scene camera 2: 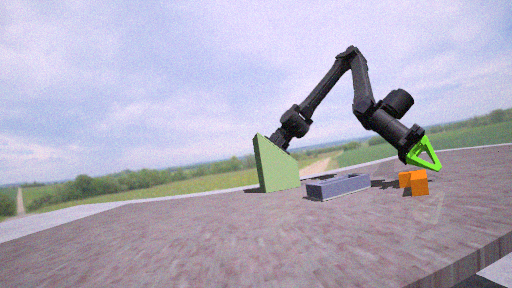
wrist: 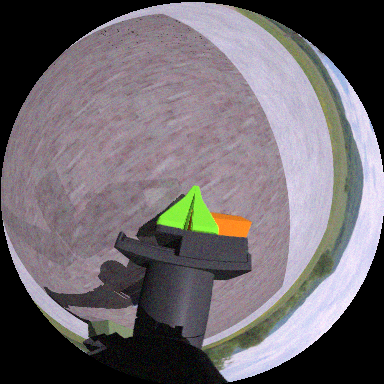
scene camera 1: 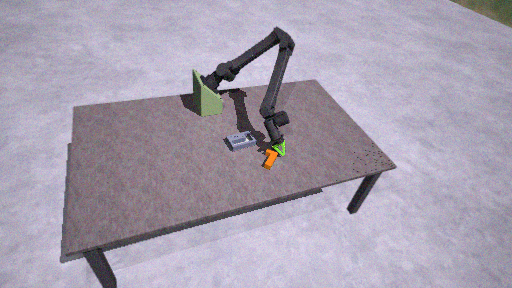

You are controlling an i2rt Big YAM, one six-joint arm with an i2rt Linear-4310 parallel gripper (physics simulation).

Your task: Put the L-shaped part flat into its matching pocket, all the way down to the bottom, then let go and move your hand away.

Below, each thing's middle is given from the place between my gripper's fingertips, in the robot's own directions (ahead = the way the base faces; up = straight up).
Labels:
Now: the orange L-shaped part [wrist: 233, 225] 8 cm to the right of my hand and 1 cm below it.

